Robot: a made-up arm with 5 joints.
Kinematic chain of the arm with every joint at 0, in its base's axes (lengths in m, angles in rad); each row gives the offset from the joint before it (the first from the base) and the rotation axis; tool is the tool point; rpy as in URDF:
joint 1: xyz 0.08 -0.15 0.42 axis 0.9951 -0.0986 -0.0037
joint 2: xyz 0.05 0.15 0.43 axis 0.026 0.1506 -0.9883
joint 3: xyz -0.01 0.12 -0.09 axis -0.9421 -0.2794 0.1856
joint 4: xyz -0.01 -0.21 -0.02 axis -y
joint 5: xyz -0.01 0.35 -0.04 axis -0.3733 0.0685 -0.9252
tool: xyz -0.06 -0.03 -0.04 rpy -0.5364 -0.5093 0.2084
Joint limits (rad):
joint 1: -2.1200..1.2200
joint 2: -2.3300..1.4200
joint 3: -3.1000..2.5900
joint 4: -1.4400..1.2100
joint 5: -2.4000..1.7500
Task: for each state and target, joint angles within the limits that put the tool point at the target. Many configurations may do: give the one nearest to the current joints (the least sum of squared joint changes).
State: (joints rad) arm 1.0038 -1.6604 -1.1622 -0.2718 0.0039
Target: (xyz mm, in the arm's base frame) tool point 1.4 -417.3 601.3
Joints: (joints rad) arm 0.7484 -2.3300 -0.8584 -0.3450 -0.0993
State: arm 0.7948 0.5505 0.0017 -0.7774 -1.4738
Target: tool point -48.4 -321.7 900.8
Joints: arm 1.2015 -0.0488 -0.5000 -1.1361 -1.5523
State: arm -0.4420 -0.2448 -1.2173 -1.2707 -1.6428
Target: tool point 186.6 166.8 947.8
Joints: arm 0.1224 0.4965 -1.4486 -1.0082 -2.1284
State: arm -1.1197 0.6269 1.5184 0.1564 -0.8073
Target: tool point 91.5 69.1 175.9
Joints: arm -1.5339 0.5845 1.1011 -0.3656 -0.5476
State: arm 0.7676 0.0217 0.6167 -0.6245 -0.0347
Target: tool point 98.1 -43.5 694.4
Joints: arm 0.4930 0.1884 1.0498 0.1542 -0.3197
